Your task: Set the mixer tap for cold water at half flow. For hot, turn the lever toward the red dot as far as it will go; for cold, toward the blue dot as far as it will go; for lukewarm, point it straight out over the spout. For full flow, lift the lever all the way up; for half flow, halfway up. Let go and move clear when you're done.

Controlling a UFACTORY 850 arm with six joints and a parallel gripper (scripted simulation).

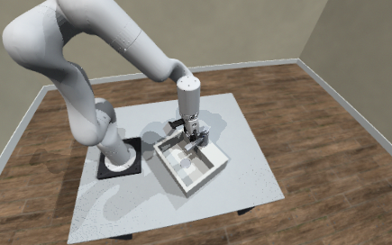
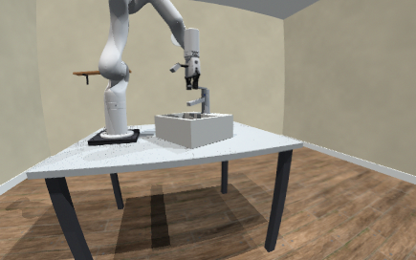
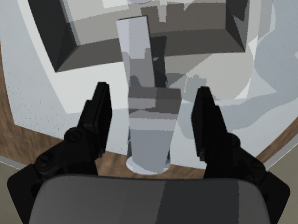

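The lever lies 3 cm ahead of my hand and 1 cm to the left of it. From my hand the other things lie so: grey mixer tap: 6 cm ahead, 5 cm below, 2 cm to the left; then white sink basin: 24 cm below, 3 cm to the right, 2 cm behind.
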